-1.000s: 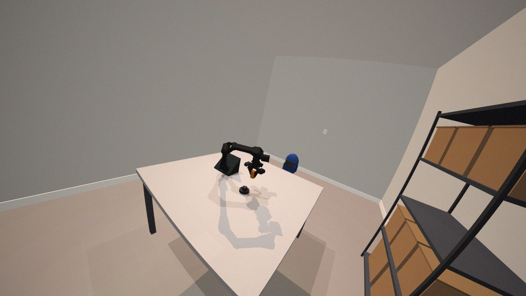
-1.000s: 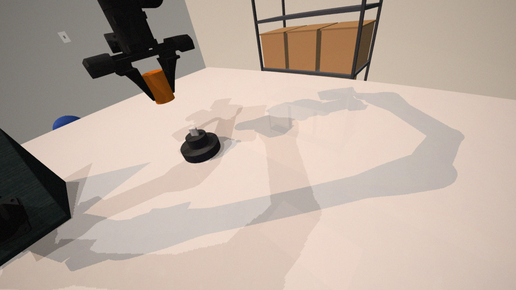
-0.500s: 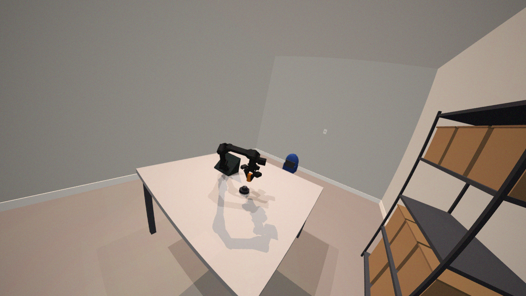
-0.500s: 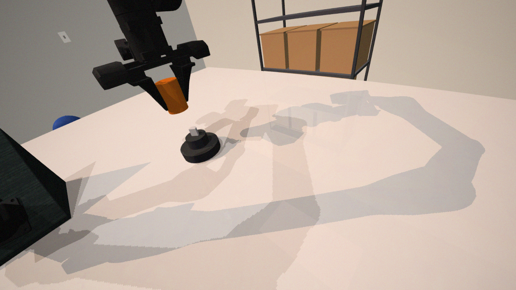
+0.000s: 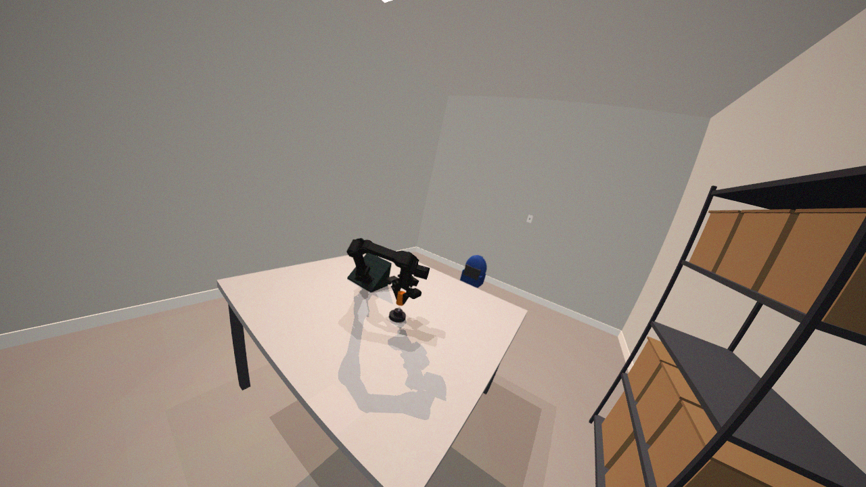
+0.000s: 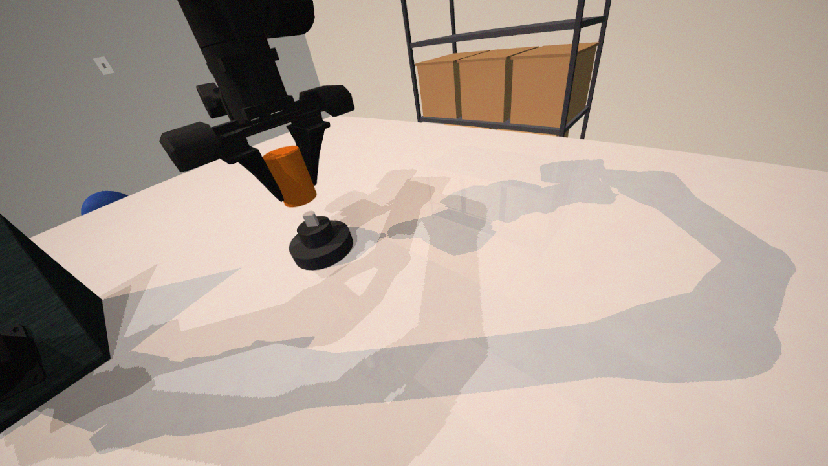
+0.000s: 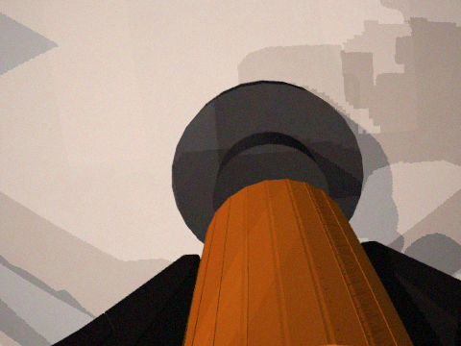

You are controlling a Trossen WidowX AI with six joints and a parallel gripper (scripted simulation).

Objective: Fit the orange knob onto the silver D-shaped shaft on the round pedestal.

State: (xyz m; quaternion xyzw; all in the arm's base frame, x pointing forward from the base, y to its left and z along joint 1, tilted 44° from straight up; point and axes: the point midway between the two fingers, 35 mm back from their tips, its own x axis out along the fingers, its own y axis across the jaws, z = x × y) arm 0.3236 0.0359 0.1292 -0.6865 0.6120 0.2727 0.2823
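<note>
Right now my gripper tip is 6 cm above the round black pedestal. Round my gripper tip: orange knob 3 cm above.
</note>
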